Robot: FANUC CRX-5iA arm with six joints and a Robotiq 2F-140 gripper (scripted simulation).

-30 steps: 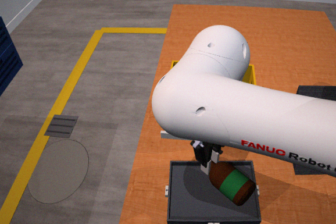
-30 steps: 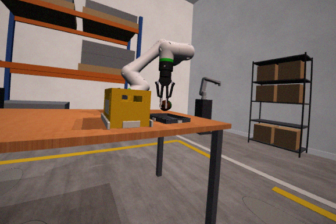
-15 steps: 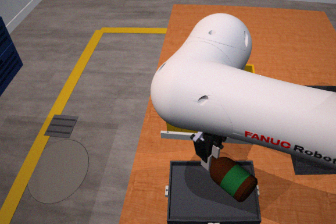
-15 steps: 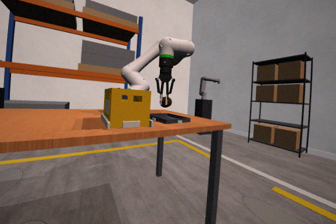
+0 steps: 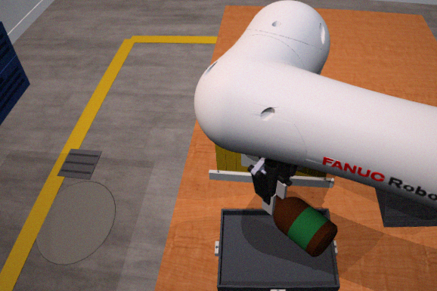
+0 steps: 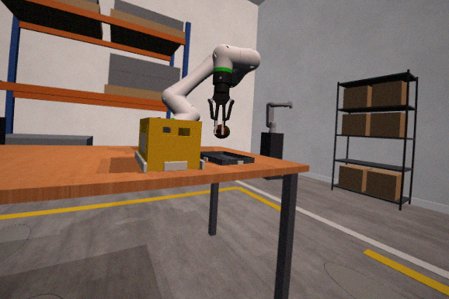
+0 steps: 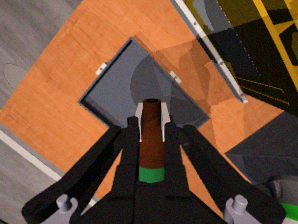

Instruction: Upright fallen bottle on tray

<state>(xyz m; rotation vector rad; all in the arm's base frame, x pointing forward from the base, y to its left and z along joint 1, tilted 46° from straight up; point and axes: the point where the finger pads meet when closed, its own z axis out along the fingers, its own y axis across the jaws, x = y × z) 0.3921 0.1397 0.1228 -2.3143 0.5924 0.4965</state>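
Now: hand 5 cm past the bottle, 3 cm to the right of it and 2 cm above it. Also, from my hand: yellow crate (3 cm ahead, 25 cm to the right, 7 cm below); then tray (2 cm behind, 4 cm to the left, 15 cm below).
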